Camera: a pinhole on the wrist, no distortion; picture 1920 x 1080 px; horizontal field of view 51.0 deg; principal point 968.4 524.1 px. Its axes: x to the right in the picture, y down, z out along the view. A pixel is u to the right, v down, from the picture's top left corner.
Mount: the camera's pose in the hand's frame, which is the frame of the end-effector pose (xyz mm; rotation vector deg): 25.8 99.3 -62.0 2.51 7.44 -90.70
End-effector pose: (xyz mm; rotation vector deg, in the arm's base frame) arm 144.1 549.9 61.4 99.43 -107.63 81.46
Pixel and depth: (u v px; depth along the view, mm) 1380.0 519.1 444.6
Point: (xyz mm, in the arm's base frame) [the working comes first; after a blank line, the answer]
In the camera's frame: 90.9 -1.1 444.6

324.9 251.3 -74.1
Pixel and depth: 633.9 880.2 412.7
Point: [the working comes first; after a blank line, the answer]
In the camera's frame: -68.6 73.0 412.7

157.8 190.1 -90.7
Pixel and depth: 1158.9 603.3 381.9
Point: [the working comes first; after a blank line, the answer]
In the camera's frame: 36.1 15.0 381.9

244.0 275.0 -65.2
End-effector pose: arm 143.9 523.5 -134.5 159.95 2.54 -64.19
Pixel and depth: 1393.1 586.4 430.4
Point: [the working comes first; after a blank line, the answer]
In the camera's frame: 90.8 13.3 430.4

-58.4 512.9 -434.1
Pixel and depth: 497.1 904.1 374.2
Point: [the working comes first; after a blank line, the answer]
In the camera's frame: -87.6 70.7 374.2

24.1 335.7 -425.0
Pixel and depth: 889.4 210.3 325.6
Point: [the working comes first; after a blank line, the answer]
In the camera's frame: -12.8 -50.8 325.6

-37.5 412.2 -310.7
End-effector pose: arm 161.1 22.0 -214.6 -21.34 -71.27 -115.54
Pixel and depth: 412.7 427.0 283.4
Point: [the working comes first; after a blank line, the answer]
In the camera's frame: -78.2 -13.7 283.4

216.2 167.5 9.4
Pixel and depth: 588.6 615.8 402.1
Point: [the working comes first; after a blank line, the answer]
In the camera's frame: -75.9 18.3 402.1

164.0 255.1 78.0
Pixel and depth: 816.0 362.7 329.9
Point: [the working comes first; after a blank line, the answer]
In the camera's frame: -25.0 -26.5 329.9

177.8 223.2 -14.7
